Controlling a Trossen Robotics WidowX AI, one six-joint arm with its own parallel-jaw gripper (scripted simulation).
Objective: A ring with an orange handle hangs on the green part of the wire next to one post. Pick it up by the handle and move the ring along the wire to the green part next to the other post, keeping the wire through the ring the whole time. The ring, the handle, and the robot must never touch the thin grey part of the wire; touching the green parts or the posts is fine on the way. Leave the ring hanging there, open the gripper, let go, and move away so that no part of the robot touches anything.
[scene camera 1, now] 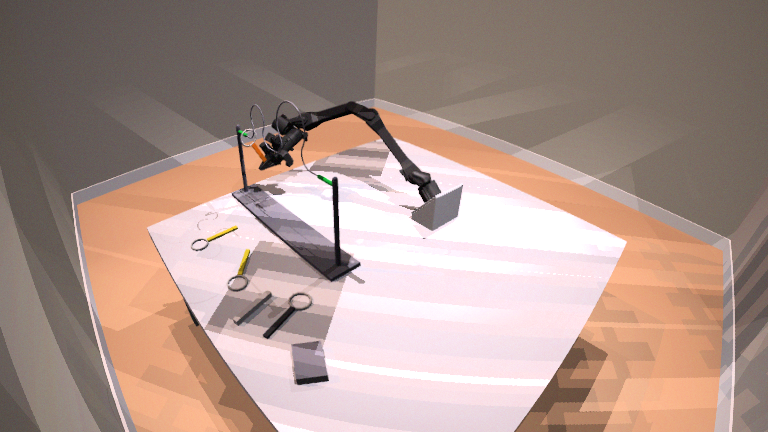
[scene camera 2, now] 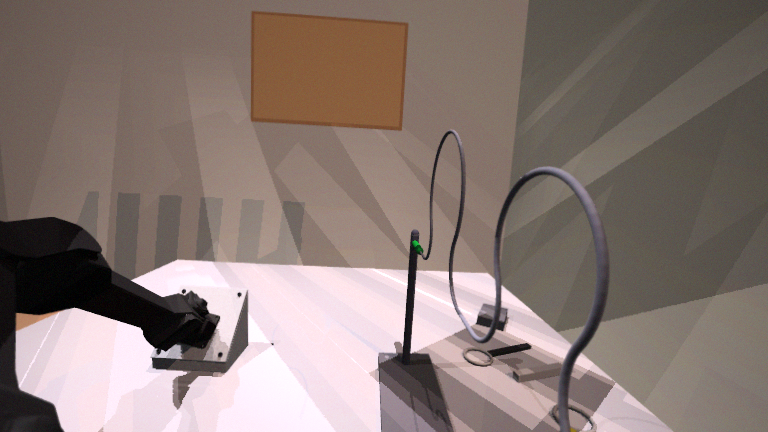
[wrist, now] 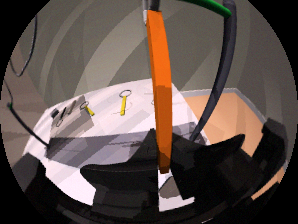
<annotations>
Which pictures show the gripper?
Scene camera 1 and the wrist view only.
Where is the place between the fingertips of the gripper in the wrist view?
155, 131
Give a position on a dark block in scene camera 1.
309, 363
</annotations>
